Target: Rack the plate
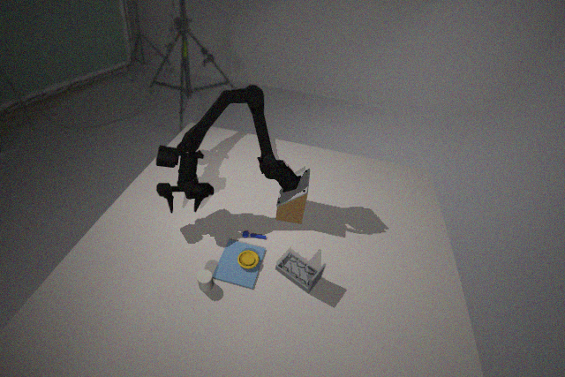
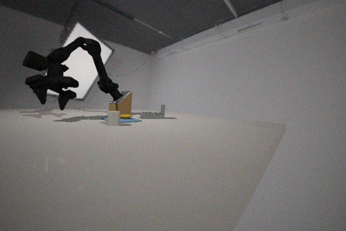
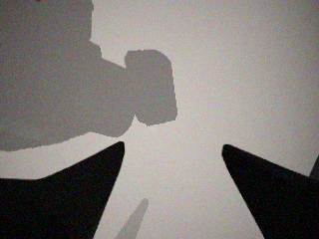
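My gripper tip is now 250 mm to the right of the blue mat, 80 mm short of it and 50 mm above it. Round my gripper tip: dish rack: 440 mm to the left, 40 mm ahead, 30 mm below; then yellow plate: 270 mm to the left, 60 mm ahead, 40 mm below; then white cup: 190 mm to the left, 190 mm ahead, 30 mm below.
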